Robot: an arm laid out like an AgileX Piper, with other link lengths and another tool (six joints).
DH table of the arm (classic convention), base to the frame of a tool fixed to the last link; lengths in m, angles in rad. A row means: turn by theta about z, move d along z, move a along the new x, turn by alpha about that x. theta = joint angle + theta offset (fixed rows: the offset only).
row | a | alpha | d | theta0
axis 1 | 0.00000 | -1.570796 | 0.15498 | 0.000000
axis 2 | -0.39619 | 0.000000 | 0.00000 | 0.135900
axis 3 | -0.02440 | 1.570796 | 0.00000 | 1.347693
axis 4 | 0.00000 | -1.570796 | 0.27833 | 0.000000
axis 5 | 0.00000 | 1.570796 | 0.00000 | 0.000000
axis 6 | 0.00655 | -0.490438 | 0.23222 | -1.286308
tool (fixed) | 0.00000 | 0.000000 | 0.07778 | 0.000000
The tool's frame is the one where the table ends.
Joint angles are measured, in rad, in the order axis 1, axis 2, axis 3, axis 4, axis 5, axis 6. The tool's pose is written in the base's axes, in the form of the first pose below.
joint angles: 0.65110, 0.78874, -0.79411, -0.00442, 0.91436, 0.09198
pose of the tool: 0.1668 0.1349 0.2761 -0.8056 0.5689 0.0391 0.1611
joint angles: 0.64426, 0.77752, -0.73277, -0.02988, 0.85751, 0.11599
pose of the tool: 0.1714 0.1296 0.2608 -0.7988 0.5781 0.0318 0.1635
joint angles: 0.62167, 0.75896, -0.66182, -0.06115, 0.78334, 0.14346
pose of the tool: 0.1787 0.1215 0.2459 -0.7873 0.5916 0.0194 0.1729
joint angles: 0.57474, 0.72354, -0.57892, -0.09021, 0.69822, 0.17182
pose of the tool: 0.1857 0.1088 0.2311 -0.7683 0.6112 0.0041 0.1901
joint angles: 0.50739, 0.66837, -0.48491, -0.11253, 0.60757, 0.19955
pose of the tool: 0.1899 0.0926 0.2162 -0.7422 0.6349 -0.0125 0.2143
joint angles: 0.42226, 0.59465, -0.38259, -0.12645, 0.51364, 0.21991
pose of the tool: 0.1911 0.0742 0.2012 -0.7103 0.6595 -0.0326 0.2437
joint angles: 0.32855, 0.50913, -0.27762, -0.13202, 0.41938, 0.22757
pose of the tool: 0.1899 0.0561 0.1866 -0.6764 0.6809 -0.0575 0.2750
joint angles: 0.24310, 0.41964, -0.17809, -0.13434, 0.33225, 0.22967
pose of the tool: 0.1872 0.0409 0.1731 -0.6448 0.6958 -0.0846 0.3050
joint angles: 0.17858, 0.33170, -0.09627, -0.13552, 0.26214, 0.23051
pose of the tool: 0.1845 0.0304 0.1637 -0.6191 0.7023 -0.1108 0.3334
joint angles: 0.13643, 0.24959, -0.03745, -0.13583, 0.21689, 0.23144
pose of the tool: 0.1821 0.0238 0.1588 -0.6002 0.7025 -0.1333 0.3584
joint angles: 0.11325, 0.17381, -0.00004, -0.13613, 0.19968, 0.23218
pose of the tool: 0.1796 0.0199 0.1566 -0.5875 0.6992 -0.1509 0.3784
